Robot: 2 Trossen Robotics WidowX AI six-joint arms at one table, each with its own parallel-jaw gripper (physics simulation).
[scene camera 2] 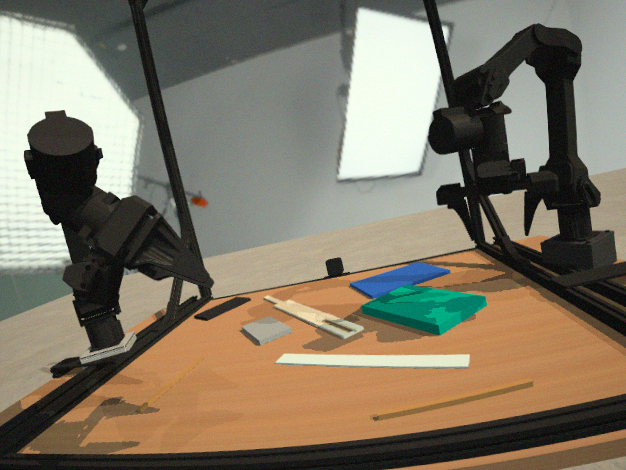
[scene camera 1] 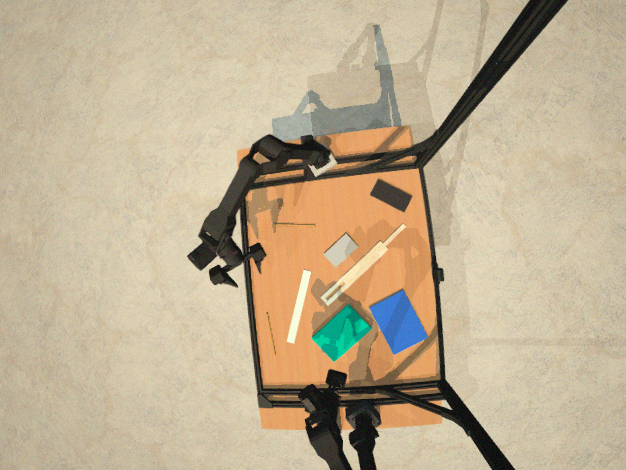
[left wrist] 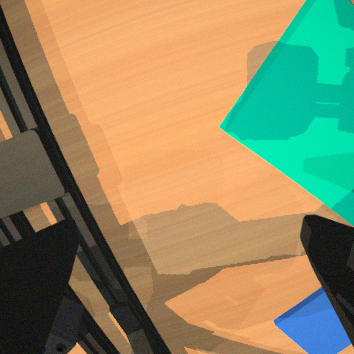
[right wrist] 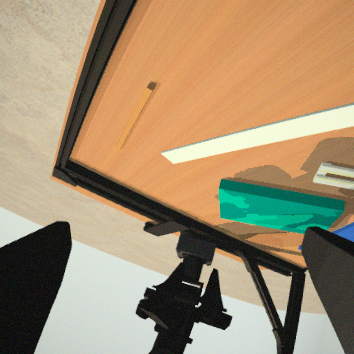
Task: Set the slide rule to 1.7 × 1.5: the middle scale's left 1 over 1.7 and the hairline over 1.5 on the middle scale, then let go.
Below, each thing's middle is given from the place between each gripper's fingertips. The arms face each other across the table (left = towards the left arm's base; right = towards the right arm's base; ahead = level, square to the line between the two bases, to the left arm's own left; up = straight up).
Labels:
Now: left hand 50 mm past the green block (scene camera 2: 436, 311), 150 mm to the left of it and 110 mm above it. The rest, counted from my left hand: blue block (scene camera 1: 395, 316): 270 mm behind, 150 mm to the right, 110 mm below; then grey block (scene camera 2: 267, 329): 100 mm behind, 460 mm to the right, 110 mm below; then cream slide rule (scene camera 2: 314, 317): 170 mm behind, 390 mm to the right, 110 mm below.
Right now my right hand is 31 cm past the grey block, 5 cm to the left of it and 18 cm above it. From my right hand the other things lie so: blue block (48 cm behind, 26 cm to the left, 18 cm below); cream slide rule (39 cm behind, 2 cm to the left, 18 cm below); green block (26 cm behind, 27 cm to the left, 18 cm below).

